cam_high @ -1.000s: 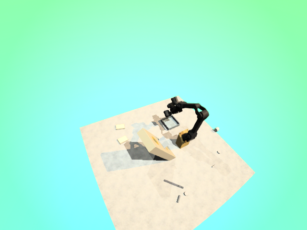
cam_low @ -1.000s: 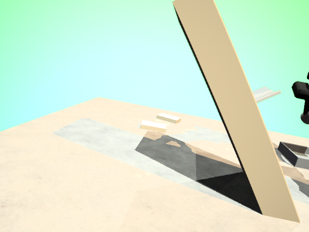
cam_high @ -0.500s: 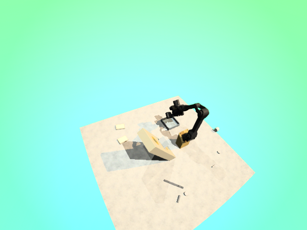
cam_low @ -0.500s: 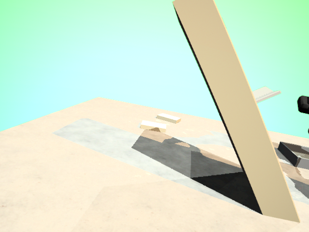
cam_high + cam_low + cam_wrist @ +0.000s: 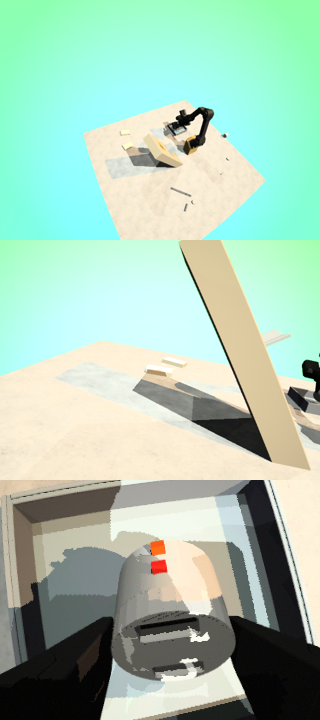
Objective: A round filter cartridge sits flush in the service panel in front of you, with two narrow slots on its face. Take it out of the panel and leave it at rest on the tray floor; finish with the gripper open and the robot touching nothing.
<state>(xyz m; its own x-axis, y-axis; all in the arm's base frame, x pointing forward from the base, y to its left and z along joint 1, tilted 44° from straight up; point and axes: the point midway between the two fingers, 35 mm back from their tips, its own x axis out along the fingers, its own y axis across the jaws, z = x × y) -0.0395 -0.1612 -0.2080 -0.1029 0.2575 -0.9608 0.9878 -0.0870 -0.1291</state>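
The round filter cartridge lies right at my gripper tip. The rest, counted from my gripper tip: grey tray 1 cm to the right, 4 cm below.
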